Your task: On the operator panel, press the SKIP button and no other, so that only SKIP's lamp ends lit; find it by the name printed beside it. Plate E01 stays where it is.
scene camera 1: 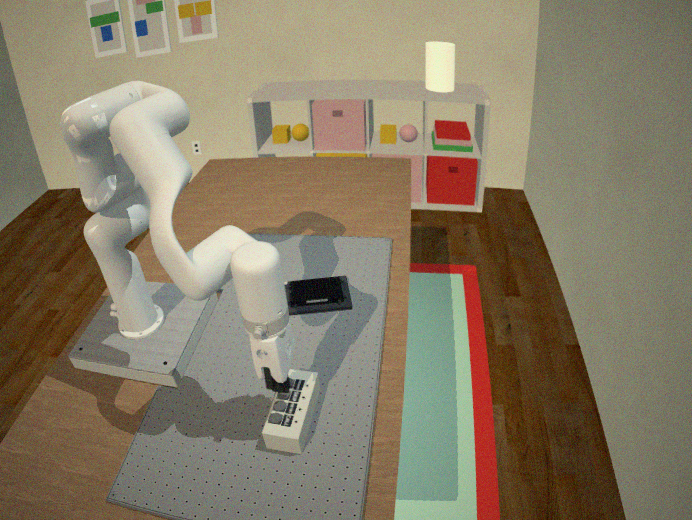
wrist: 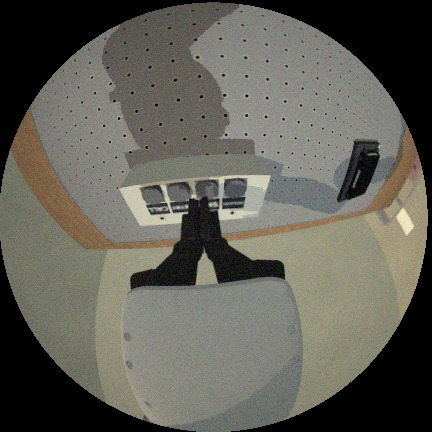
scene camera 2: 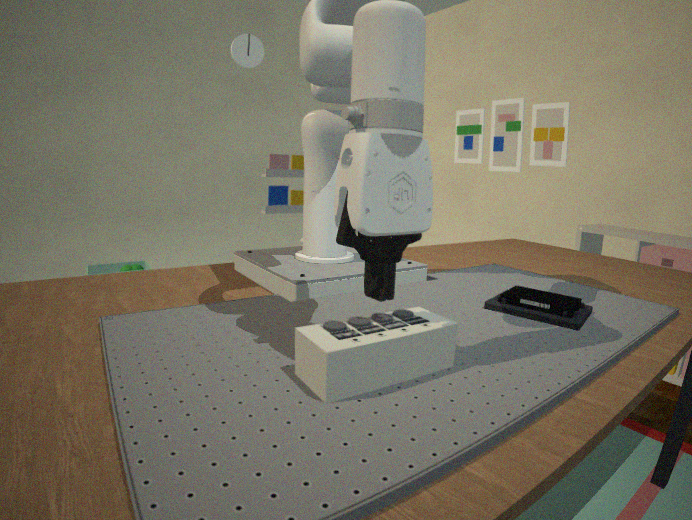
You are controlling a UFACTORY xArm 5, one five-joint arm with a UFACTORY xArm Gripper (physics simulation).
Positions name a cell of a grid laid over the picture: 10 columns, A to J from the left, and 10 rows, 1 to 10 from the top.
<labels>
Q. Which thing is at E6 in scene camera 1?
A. A black plate.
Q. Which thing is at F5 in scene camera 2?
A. The gripper.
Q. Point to an operator panel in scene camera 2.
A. At E8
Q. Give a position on an operator panel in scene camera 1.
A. At E9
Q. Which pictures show the black plate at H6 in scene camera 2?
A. Scene camera 1, the wrist view and scene camera 2: all of them.
</labels>
